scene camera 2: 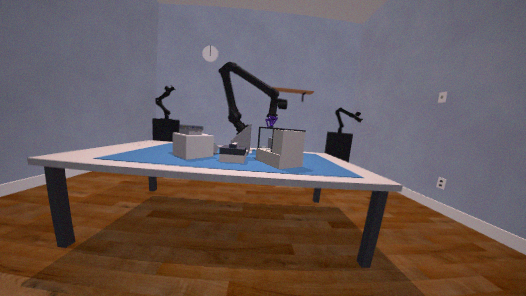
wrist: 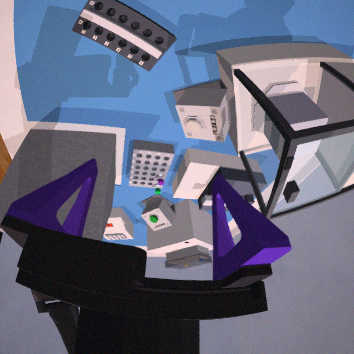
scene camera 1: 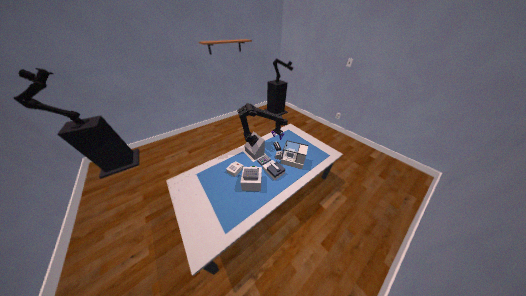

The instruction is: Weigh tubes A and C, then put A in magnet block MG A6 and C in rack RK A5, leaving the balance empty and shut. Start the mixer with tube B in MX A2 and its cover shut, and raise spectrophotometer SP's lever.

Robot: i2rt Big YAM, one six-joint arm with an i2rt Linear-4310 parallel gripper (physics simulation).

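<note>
My gripper is open and empty, high above the mat. In the wrist view, the grey rack lies below, between the fingers. A purple cap and a green cap show at its near end; tube letters are unreadable. The dark magnet block lies top left, its visible wells without caps. The balance stands right, with a black-framed glass shield; I cannot tell whether it is shut. A boxy device with a green button stands at the bottom.
A small unit with a round knob stands beside the balance. A white and dark instrument stands between the balance and the large white box. A small keypad box stands near the arm base.
</note>
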